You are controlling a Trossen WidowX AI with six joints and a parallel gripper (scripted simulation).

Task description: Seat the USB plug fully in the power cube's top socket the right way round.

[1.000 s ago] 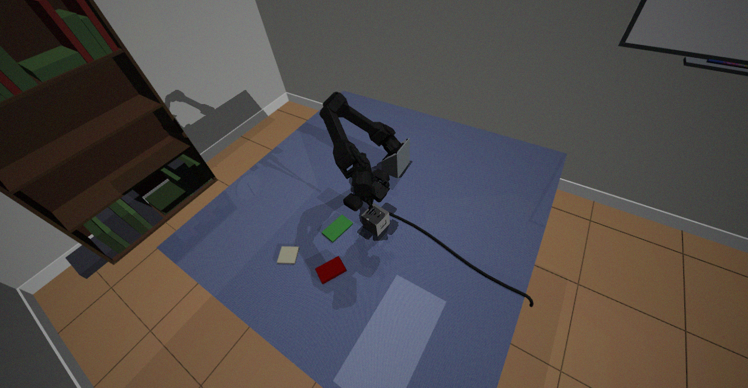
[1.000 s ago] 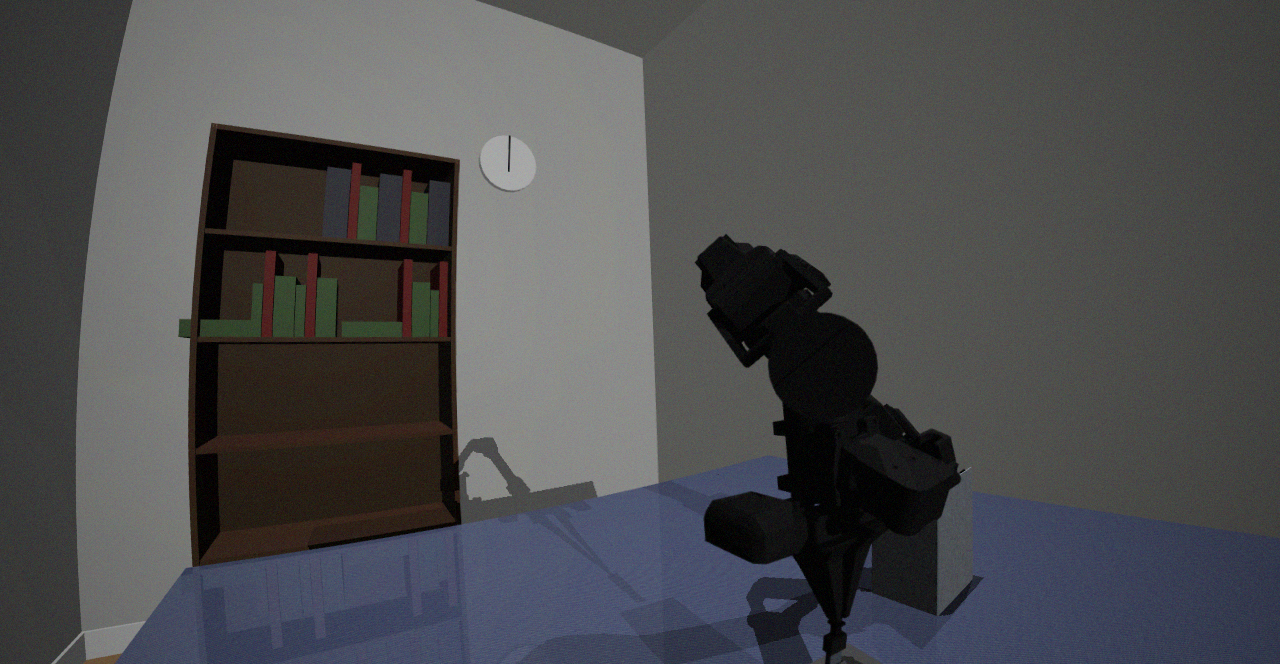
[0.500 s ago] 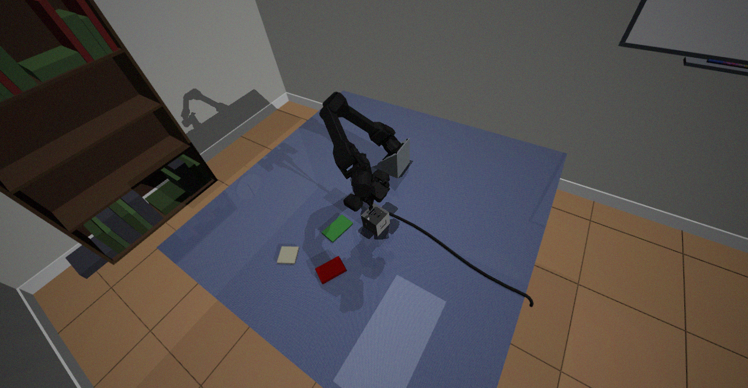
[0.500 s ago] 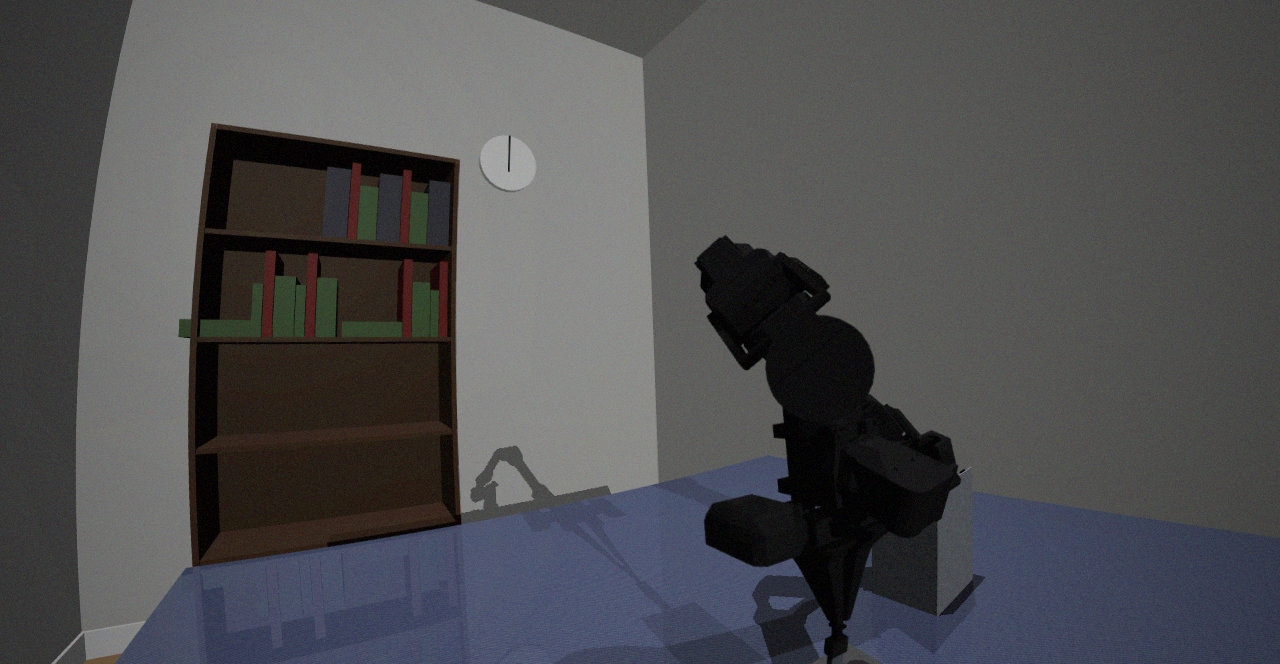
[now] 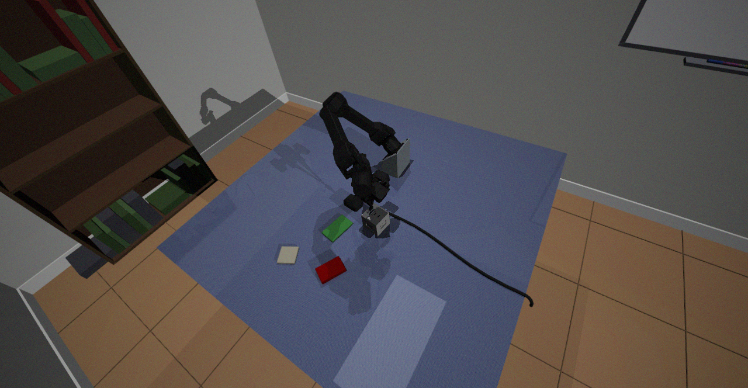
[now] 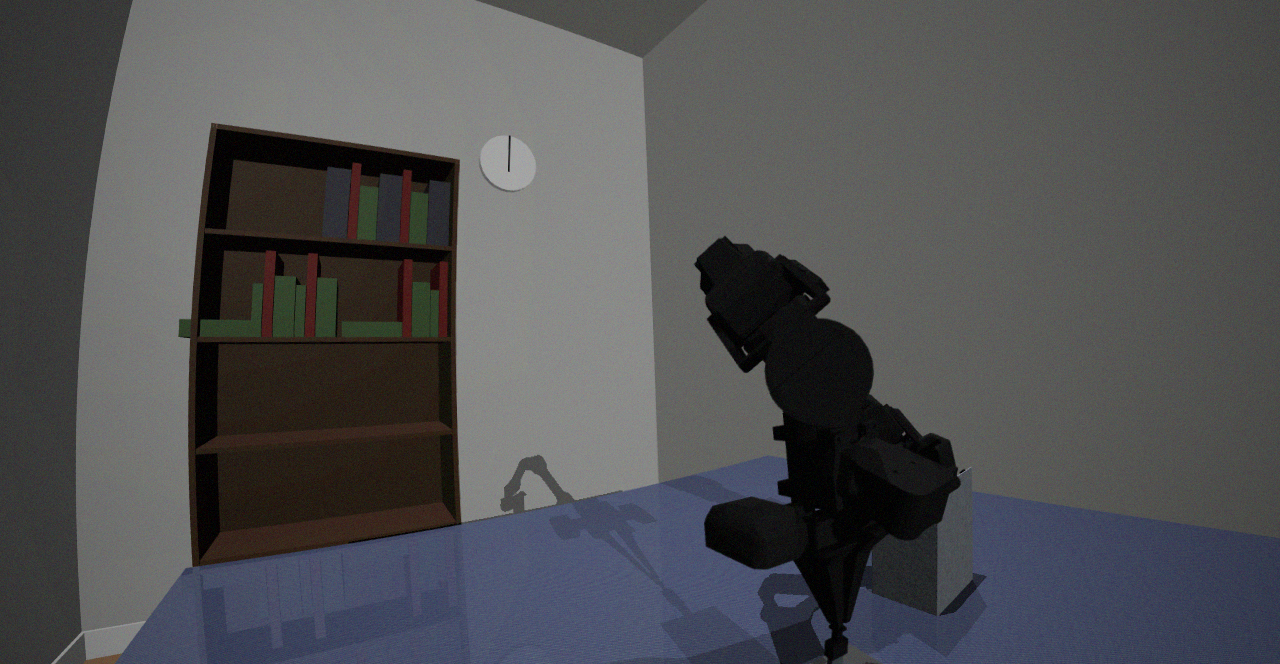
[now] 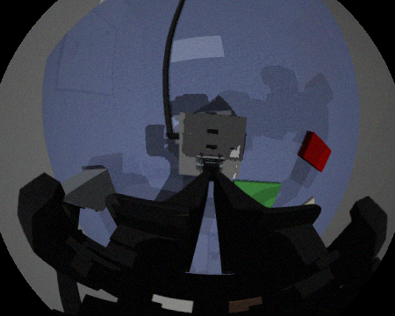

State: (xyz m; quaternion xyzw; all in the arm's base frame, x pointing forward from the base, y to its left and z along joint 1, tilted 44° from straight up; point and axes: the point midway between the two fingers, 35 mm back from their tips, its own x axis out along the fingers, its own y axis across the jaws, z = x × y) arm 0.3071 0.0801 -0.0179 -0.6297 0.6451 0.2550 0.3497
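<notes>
My gripper tip is 2 cm above the usb plug. Also, from my gripper tip: green card 11 cm to the right, 11 cm below, 10 cm ahead; beige tile 29 cm ahead, 20 cm to the right, 11 cm below; red block 25 cm ahead, 11 cm below, 2 cm to the right.
</notes>
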